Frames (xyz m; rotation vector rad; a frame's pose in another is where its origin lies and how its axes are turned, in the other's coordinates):
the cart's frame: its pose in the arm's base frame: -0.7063 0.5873 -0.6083 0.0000 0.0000 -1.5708
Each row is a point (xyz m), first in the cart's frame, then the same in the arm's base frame.
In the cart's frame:
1: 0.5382 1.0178 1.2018
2: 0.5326 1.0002 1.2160
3: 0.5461 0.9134 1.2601
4: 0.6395 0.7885 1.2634
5: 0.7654 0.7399 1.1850
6: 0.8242 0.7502 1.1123
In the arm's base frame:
1: 0.3115 0.0491 0.5935
2: 0.2939 0.0547 0.6077
3: 0.2071 0.0412 0.6518
4: 0.0822 -0.0522 0.6551
5: 0.0336 -0.1781 0.5767
6: 0.0439 -0.2369 0.5040

